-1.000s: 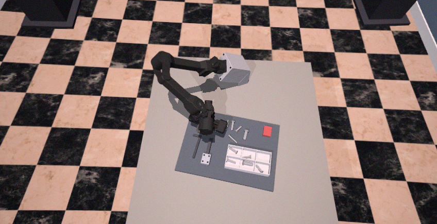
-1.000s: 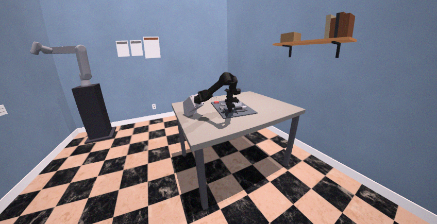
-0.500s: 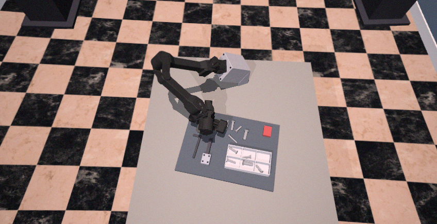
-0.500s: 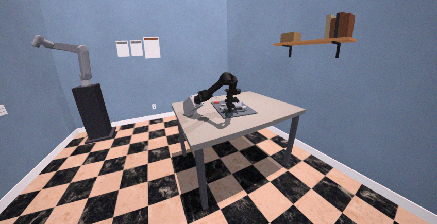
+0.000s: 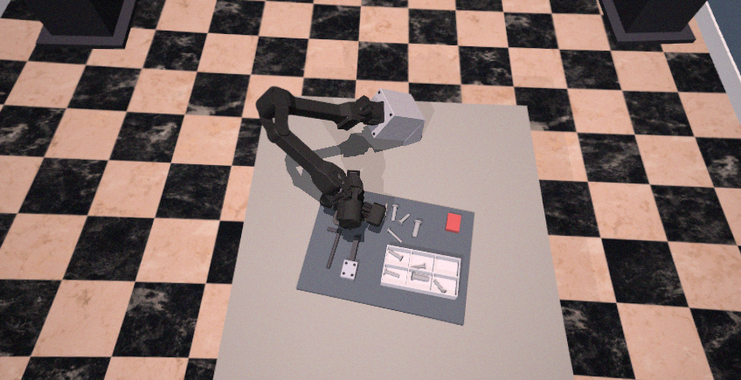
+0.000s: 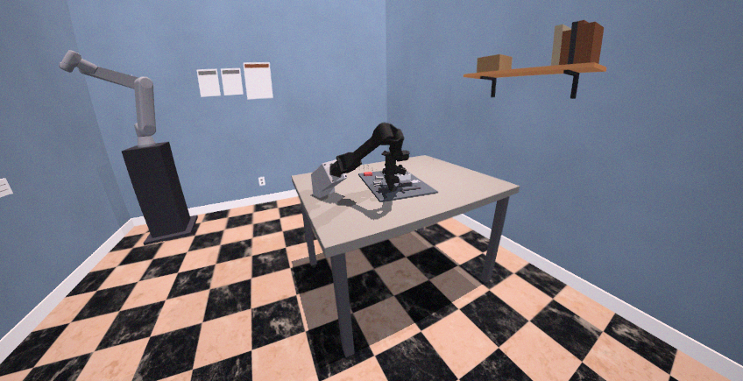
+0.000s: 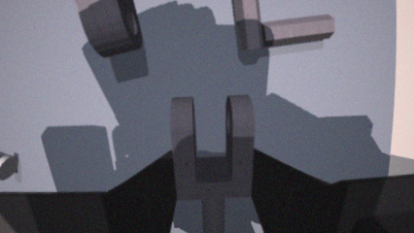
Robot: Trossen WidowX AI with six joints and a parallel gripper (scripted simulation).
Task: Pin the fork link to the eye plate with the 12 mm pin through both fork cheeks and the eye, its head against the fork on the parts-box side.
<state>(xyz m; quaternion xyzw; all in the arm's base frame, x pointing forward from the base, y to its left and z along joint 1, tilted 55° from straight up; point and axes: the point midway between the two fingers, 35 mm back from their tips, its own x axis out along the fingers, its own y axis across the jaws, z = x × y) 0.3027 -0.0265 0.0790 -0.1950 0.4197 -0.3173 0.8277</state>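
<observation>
Now: hand 9 cm short of the eye plate, 1 cm to the right of it and 3 cm above it. Also, from my hand: dark l-shaped bar (7 cm ahead, 6 cm to the right, 3 cm below); then dark fork link (3 cm below); then pin (6 cm ahead, 12 cm to the left, 3 cm below).
</observation>
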